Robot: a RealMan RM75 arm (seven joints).
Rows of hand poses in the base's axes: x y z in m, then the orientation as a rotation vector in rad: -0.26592 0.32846 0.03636 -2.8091 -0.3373 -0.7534; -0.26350 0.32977 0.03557 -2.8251 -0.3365 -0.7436; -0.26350 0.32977 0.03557 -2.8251 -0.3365 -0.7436; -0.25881 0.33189 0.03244 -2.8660 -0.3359 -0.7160; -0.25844 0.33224 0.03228 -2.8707 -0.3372 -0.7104; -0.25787 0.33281 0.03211 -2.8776 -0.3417 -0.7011; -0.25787 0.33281 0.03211 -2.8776 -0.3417 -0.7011; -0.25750 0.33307 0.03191 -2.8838 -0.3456 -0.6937; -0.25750 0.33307 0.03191 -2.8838 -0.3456 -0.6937; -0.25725 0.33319 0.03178 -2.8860 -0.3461 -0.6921
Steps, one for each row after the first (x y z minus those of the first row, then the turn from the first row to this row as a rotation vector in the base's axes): 0.00242 0.00131 -0.00079 -0.0131 0.0078 -0.0041; 0.00242 0.00131 -0.00079 -0.0131 0.0078 -0.0041; 0.00711 0.00343 -0.00392 -0.0470 0.0289 -0.0134; 0.00748 0.00378 -0.00408 -0.0510 0.0328 -0.0133; 0.00805 0.00435 -0.00425 -0.0574 0.0390 -0.0115; 0.00805 0.00435 -0.00425 -0.0574 0.0390 -0.0115; 0.00842 0.00461 -0.00445 -0.0632 0.0440 -0.0101; 0.00842 0.00461 -0.00445 -0.0632 0.0440 -0.0101; 0.00867 0.00473 -0.00458 -0.0652 0.0451 -0.0103
